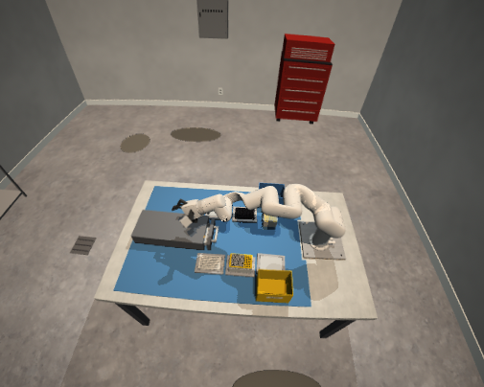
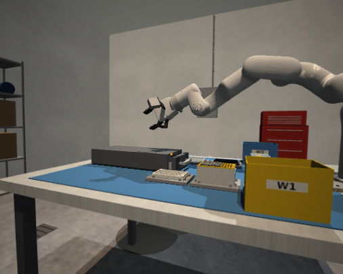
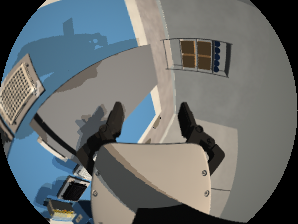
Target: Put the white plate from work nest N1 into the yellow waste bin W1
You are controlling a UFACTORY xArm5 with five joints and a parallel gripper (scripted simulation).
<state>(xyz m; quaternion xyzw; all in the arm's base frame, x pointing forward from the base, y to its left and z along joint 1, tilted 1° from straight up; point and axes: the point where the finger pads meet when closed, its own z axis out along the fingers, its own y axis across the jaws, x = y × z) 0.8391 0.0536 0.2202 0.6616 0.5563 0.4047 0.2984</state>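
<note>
My hand is 190 mm past the white plate, 160 mm to the right of it and 220 mm above it. Round my hand: yellow-topped tip box 370 mm behind, 150 mm to the left, 180 mm below; grey nest 190 mm behind, 160 mm to the left, 230 mm below; black plate 350 mm behind, 220 mm to the right, 220 mm below.
</note>
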